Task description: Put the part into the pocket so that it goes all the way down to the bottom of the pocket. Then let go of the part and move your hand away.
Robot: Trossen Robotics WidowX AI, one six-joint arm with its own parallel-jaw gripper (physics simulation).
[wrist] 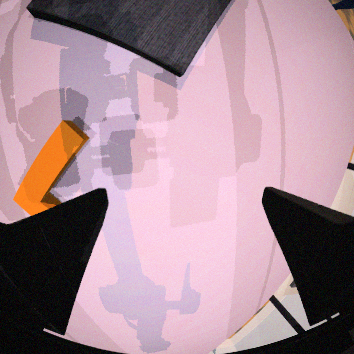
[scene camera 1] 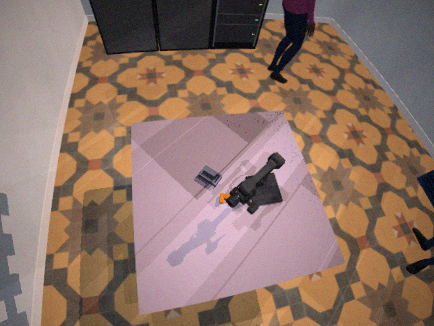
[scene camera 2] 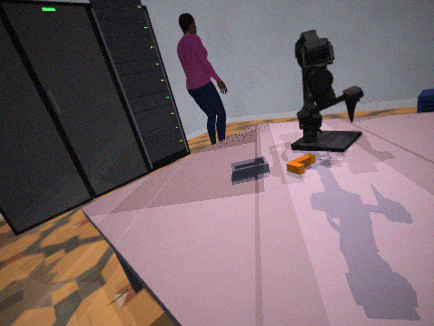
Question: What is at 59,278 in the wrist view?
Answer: The gripper.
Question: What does the gripper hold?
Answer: Nothing.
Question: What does the orange part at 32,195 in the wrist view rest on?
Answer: The table.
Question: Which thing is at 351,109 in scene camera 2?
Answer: The gripper.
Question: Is the gripper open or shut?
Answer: Open.
